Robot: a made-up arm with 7 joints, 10 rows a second.
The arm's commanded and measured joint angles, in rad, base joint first. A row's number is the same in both.
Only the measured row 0 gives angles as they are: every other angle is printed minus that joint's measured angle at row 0.
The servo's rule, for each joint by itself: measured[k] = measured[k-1] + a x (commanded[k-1-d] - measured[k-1]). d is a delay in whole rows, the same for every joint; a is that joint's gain. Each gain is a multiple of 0.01, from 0.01 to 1. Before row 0 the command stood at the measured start. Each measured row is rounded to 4 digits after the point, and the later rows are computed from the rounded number. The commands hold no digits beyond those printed.
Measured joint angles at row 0:
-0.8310, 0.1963, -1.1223, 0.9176, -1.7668, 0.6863, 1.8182
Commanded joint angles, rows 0 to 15:
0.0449, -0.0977, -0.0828, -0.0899, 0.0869, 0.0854, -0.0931
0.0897, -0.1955, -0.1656, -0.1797, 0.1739, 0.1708, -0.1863
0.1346, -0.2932, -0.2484, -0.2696, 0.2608, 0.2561, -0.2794
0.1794, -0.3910, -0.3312, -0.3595, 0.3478, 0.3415, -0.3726
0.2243, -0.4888, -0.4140, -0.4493, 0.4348, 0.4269, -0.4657
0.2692, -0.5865, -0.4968, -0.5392, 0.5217, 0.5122, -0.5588
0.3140, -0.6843, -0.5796, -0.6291, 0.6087, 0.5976, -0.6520
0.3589, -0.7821, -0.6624, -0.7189, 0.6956, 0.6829, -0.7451
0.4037, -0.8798, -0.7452, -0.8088, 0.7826, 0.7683, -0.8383
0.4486, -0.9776, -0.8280, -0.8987, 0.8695, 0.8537, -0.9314
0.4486, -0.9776, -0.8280, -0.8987, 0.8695, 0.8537, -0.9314
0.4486, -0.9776, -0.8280, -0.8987, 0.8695, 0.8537, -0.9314
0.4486, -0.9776, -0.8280, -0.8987, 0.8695, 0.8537, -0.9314
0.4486, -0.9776, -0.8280, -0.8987, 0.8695, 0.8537, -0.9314
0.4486, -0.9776, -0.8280, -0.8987, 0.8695, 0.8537, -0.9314
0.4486, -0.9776, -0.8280, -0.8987, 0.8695, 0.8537, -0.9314
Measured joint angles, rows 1 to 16:
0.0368, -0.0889, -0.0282, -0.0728, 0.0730, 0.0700, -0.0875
0.0802, -0.1859, -0.0749, -0.1594, 0.1578, 0.1527, -0.1804
0.1248, -0.2835, -0.1339, -0.2487, 0.2443, 0.2375, -0.2735
0.1696, -0.3813, -0.2010, -0.3384, 0.3312, 0.3228, -0.3667
0.2145, -0.4791, -0.2734, -0.4282, 0.4182, 0.4082, -0.4598
0.2594, -0.5768, -0.3494, -0.5181, 0.5051, 0.4935, -0.5529
0.3042, -0.6746, -0.4277, -0.6080, 0.5921, 0.5789, -0.6461
0.3491, -0.7724, -0.5075, -0.6978, 0.6790, 0.6642, -0.7392
0.3939, -0.8701, -0.5883, -0.7877, 0.7660, 0.7496, -0.8324
0.4388, -0.9679, -0.6698, -0.8776, 0.8529, 0.8350, -0.9255
0.4468, -0.9767, -0.7236, -0.8947, 0.8668, 0.8503, -0.9310
0.4483, -0.9775, -0.7591, -0.8979, 0.8691, 0.8531, -0.9314
0.4485, -0.9776, -0.7825, -0.8985, 0.8694, 0.8536, -0.9314
0.4486, -0.9776, -0.7980, -0.8987, 0.8695, 0.8537, -0.9314
0.4486, -0.9776, -0.8082, -0.8987, 0.8695, 0.8537, -0.9314
0.4486, -0.9776, -0.8149, -0.8987, 0.8695, 0.8537, -0.9314
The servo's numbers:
d 0
a 0.82 0.91 0.34 0.81 0.84 0.82 0.94

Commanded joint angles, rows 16 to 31:
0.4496, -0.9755, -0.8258, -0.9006, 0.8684, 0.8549, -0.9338
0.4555, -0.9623, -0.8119, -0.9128, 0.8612, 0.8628, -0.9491
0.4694, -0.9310, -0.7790, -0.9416, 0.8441, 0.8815, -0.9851
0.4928, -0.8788, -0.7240, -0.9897, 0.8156, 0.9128, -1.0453
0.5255, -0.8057, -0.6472, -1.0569, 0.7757, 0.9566, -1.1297
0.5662, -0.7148, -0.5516, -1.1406, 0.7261, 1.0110, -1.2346
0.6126, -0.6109, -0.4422, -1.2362, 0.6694, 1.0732, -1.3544
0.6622, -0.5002, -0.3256, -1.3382, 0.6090, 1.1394, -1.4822
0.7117, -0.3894, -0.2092, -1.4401, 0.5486, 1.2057, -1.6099
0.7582, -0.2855, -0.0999, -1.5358, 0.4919, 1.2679, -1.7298
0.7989, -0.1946, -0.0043, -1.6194, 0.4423, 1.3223, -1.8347
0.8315, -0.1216, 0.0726, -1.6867, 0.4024, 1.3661, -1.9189
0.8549, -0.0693, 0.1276, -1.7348, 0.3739, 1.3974, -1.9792
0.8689, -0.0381, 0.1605, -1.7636, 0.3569, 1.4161, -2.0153
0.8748, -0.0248, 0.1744, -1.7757, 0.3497, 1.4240, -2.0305
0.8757, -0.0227, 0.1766, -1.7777, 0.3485, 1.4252, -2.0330
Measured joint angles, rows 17 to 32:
0.4494, -0.9757, -0.8186, -0.9002, 0.8686, 0.8547, -0.9337
0.4544, -0.9635, -0.8163, -0.9104, 0.8624, 0.8613, -0.9482
0.4667, -0.9339, -0.8036, -0.9357, 0.8470, 0.8779, -0.9829
0.4881, -0.8838, -0.7765, -0.9794, 0.8206, 0.9065, -1.0416
0.5188, -0.8127, -0.7325, -1.0422, 0.7829, 0.9476, -1.1244
0.5577, -0.7236, -0.6710, -1.1219, 0.7352, 0.9996, -1.2280
0.6027, -0.6210, -0.5932, -1.2145, 0.6799, 1.0600, -1.3468
0.6515, -0.5111, -0.5022, -1.3147, 0.6203, 1.1251, -1.4741
0.7009, -0.4004, -0.4026, -1.4163, 0.5601, 1.1912, -1.6018
0.7479, -0.2958, -0.2997, -1.5131, 0.5028, 1.2541, -1.7221
0.7897, -0.2037, -0.1993, -1.5992, 0.4520, 1.3100, -1.8279
0.8240, -0.1290, -0.1069, -1.6701, 0.4103, 1.3560, -1.9134
0.8493, -0.0747, -0.0272, -1.7225, 0.3797, 1.3899, -1.9753
0.8654, -0.0414, 0.0366, -1.7558, 0.3605, 1.4114, -2.0129
0.8731, -0.0263, 0.0835, -1.7719, 0.3514, 1.4217, -2.0294
0.8752, -0.0230, 0.1152, -1.7766, 0.3490, 1.4246, -2.0328

